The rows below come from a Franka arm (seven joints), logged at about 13 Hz.
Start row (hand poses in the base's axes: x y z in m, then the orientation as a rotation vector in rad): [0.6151, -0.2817, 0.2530, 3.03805, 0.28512, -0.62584]
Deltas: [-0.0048, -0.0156, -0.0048, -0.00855, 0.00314, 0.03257]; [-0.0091, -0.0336, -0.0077, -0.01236, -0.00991, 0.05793]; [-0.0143, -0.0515, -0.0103, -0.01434, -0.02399, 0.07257]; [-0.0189, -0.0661, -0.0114, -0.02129, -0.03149, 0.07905]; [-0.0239, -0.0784, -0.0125, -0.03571, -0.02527, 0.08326]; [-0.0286, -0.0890, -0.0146, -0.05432, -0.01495, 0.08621]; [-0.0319, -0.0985, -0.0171, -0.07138, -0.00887, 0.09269]
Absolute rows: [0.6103, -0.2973, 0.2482, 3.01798, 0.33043, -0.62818]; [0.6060, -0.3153, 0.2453, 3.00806, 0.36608, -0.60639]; [0.6008, -0.3332, 0.2427, 3.00366, 0.38640, -0.58384]; [0.5962, -0.3478, 0.2416, 2.99618, 0.39271, -0.57173]; [0.5912, -0.3601, 0.2405, 2.97977, 0.39292, -0.58036]; [0.5865, -0.3707, 0.2384, 2.95902, 0.38961, -0.59494]; [0.5832, -0.3802, 0.2359, 2.93924, 0.39195, -0.60279]
